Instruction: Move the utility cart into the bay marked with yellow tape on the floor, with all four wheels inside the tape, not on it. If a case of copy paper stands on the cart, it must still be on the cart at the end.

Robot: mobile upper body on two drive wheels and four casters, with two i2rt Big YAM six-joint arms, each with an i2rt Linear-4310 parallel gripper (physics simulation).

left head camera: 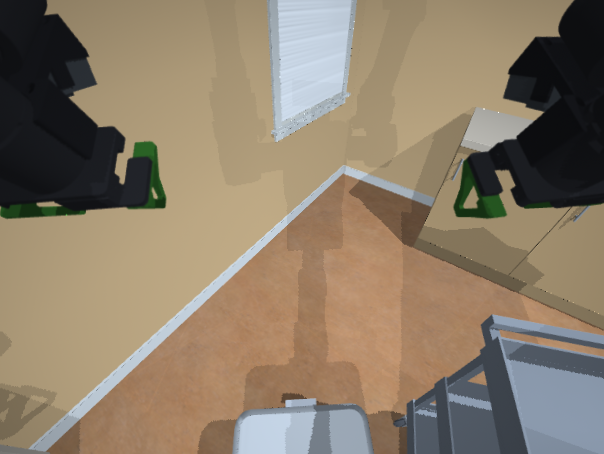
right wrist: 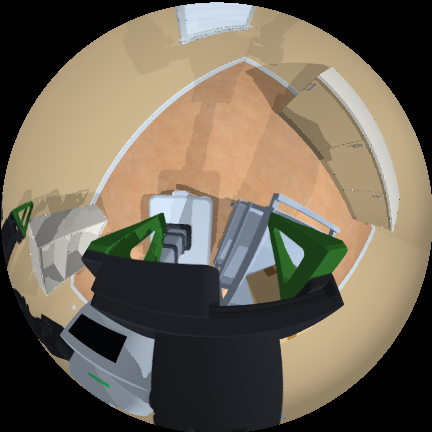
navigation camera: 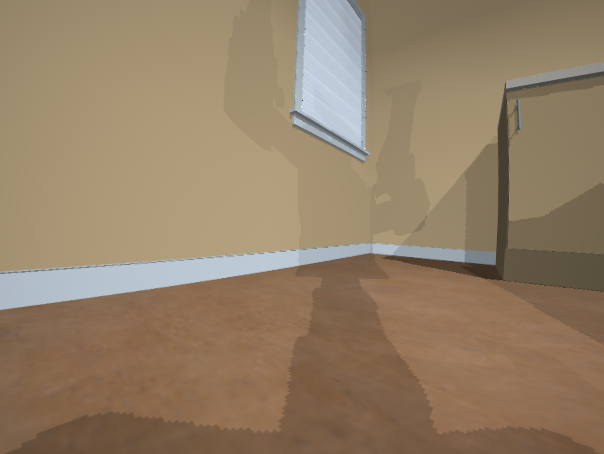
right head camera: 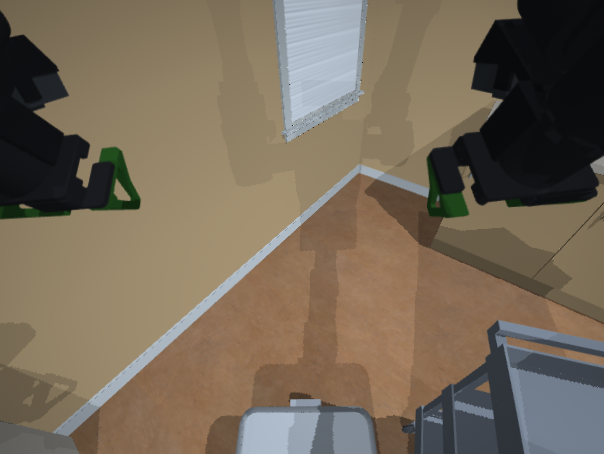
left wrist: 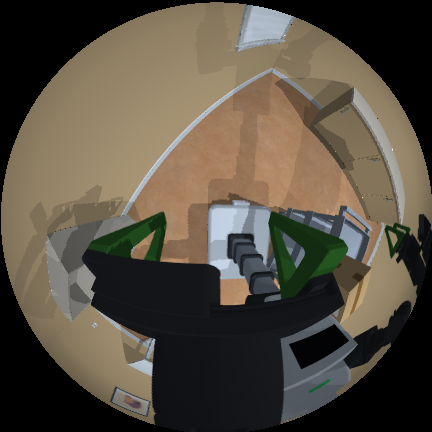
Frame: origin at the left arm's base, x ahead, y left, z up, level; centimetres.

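Seen in the pictures: left gripper, fingertip midpoint: (left head camera: 124,205) (right wrist: 29,203) (right head camera: 104,207) (left wrist: 217,217); right gripper, fingertip midpoint: (left head camera: 490,207) (right wrist: 216,217) (right head camera: 468,206) (left wrist: 389,225).
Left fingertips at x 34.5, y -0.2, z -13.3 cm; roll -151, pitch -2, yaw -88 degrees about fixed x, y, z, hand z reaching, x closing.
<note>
A point is followed by its place in that frame.
The grey utility cart (left head camera: 504,400) @[y -66.1, x 19.2, z -58.1 cm] (right head camera: 505,400) @[y -66.8, x 21.2, z -57.8 cm] (left wrist: 342,220) @[y -69.3, x 29.4, z -55.5 cm] (right wrist: 251,250) @[y -64.2, x 12.8, z -58.6 cm] stands close beside the robot base, at the lower right of both head views. A brown cardboard case (left wrist: 350,290) @[y -65.7, x -1.6, z -33.8 cm] (right wrist: 262,286) @[y -68.6, x 0.0, z -49.3 cm] is on it, partly hidden by a green finger in the right wrist view. My left gripper (left head camera: 95,210) (right head camera: 65,210) (left wrist: 217,217) @[y -0.2, x 34.5, z -13.3 cm] is open and empty, away from the cart. My right gripper (left head camera: 517,210) (right head camera: 492,209) (right wrist: 216,217) @[y -45.5, x 33.4, z -14.1 cm] is open and empty, raised above cart height and not touching it. The yellow tape does not show. The cart's wheels are mostly hidden.
A beige cabinet (left head camera: 465,220) @[y -128.3, x 118.4, z -98.0 cm] (left wrist: 345,145) @[y -143.1, x 107.4, z -102.5 cm] (navigation camera: 555,175) @[y -125.3, x 120.7, z -94.2 cm] stands at the right, beyond the cart. A pale shelf unit (left wrist: 70,260) @[y 73.3, x 7.0, z -42.2 cm] (right wrist: 62,225) @[y 77.0, x 9.9, z -73.2 cm] stands at the left of the base. Walls with white baseboard (left head camera: 200,295) @[y 34.8, x 95.3, z -132.4 cm] (navigation camera: 150,280) @[y 27.3, x 104.7, z -138.2 cm] meet in a corner ahead, near a window (left head camera: 312,55) @[y -36.5, x 187.4, z -25.1 cm] (navigation camera: 332,70) @[y -36.3, x 187.1, z -13.3 cm].
</note>
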